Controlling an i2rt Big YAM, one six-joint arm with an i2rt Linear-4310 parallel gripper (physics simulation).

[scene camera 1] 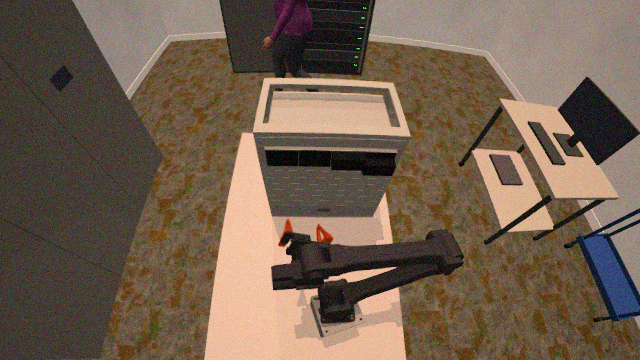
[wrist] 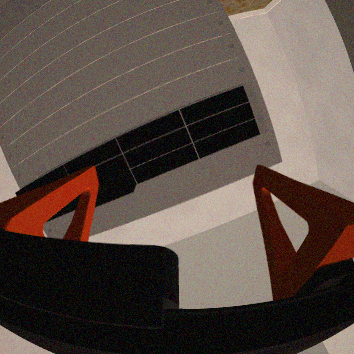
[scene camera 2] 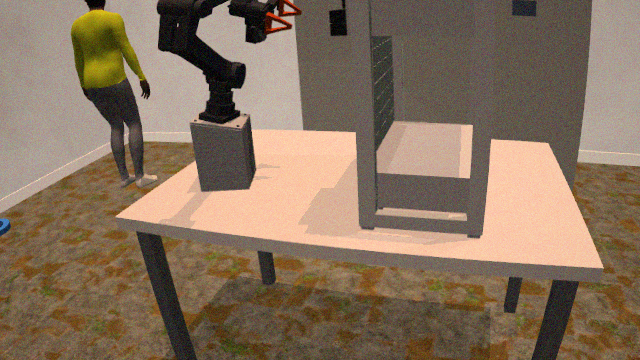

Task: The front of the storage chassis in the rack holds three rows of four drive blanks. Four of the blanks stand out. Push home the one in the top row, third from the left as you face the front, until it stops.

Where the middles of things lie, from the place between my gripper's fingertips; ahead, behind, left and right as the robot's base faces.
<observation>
Now: the grey rack (scene camera 2: pixel 441 167) 36 cm ahead of my hand, 10 cm to the right of it and 17 cm below it.
</observation>
